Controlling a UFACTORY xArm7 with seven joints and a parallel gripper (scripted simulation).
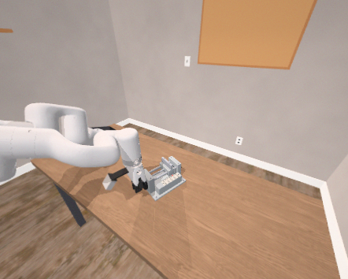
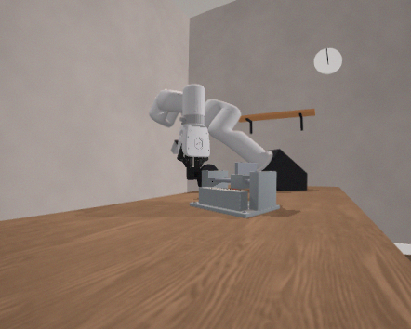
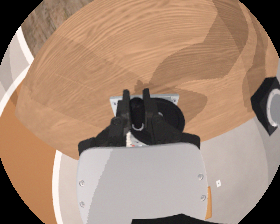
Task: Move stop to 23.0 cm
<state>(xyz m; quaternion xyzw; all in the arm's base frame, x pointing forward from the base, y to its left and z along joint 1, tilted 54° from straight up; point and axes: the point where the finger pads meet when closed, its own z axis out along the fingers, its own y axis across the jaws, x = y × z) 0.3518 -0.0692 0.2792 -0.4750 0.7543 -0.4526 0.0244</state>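
Now: hand 10 mm short of the handwheel, 20 mm to the right of it and 10 mm above it. From my hand the other things lie so: sliding stop block 100 mm ahead, 160 mm to the left.
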